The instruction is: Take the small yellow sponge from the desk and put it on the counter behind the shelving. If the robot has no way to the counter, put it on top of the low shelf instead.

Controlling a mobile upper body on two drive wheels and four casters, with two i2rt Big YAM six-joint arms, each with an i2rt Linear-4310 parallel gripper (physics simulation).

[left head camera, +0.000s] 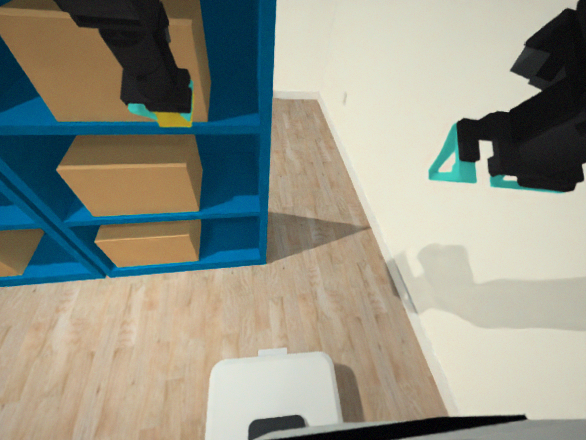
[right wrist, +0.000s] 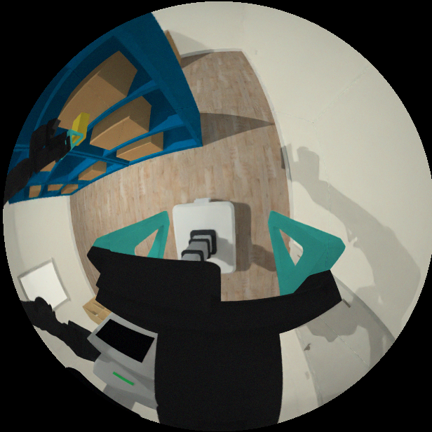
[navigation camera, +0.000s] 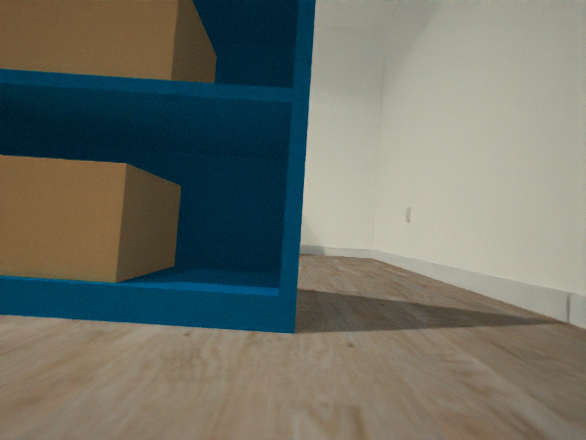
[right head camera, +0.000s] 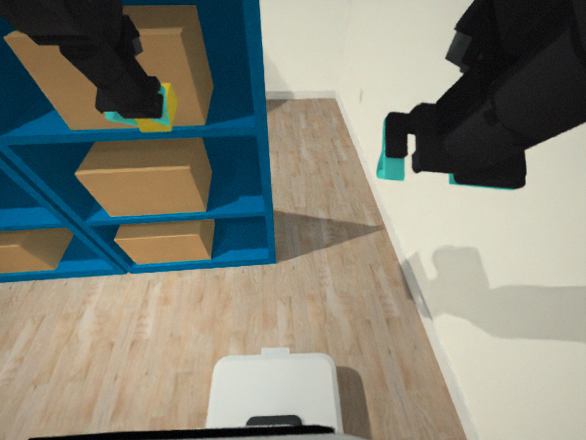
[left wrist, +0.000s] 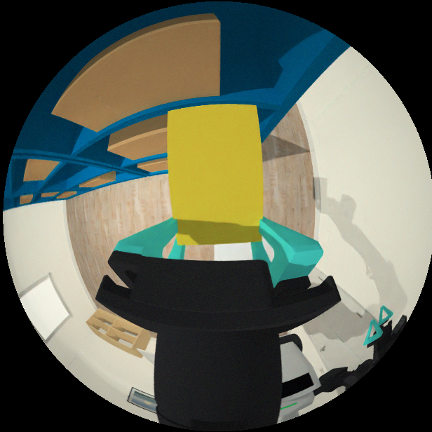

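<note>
My left gripper is shut on the yellow sponge and holds it up in front of the blue shelving. My right gripper is open and empty, at the right in both head views. In the right wrist view a narrow brown edge shows behind the shelving; I cannot tell whether it is the counter. A low wooden shelf stands far off at the lower left of the left wrist view.
Cardboard boxes stand in the shelving. A strip of wooden floor runs between the shelving's end and the cream wall. My white base is at the bottom of both head views.
</note>
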